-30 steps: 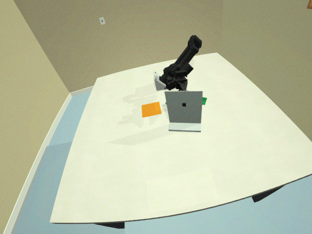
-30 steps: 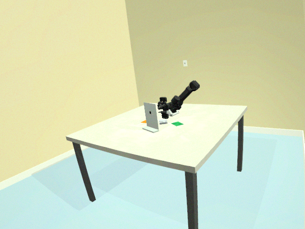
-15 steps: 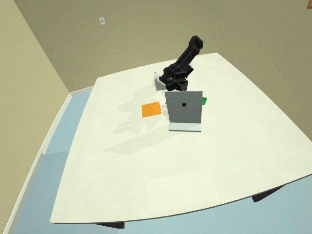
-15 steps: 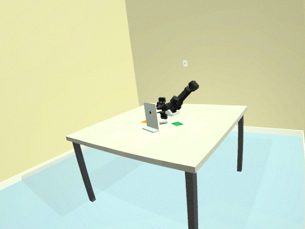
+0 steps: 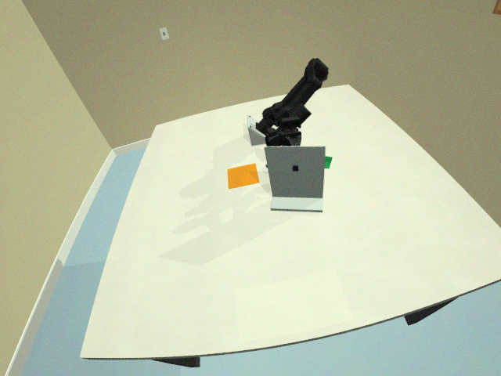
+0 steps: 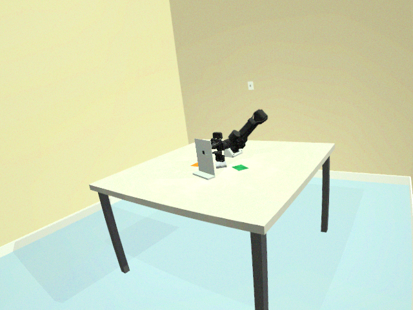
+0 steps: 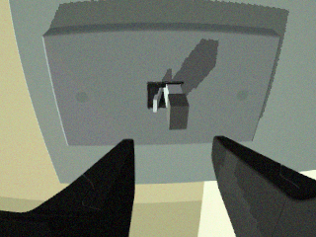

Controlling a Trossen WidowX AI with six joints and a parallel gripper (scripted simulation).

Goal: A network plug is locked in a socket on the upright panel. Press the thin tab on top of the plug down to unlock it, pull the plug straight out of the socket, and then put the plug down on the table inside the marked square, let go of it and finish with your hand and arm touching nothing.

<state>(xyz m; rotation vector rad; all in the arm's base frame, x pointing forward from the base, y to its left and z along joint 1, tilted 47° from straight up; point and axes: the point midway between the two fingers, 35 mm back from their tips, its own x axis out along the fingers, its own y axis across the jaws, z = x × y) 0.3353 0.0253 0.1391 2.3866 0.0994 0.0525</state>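
My gripper tip is 3 cm short of the network plug and 1 cm to the left of it. From my gripper tip the other things lie so: orange square (21 cm to the right, 14 cm below, 11 cm behind); green square (14 cm below, 14 cm behind, 10 cm to the left); grey upright panel (5 cm below, 5 cm ahead, 1 cm to the right).
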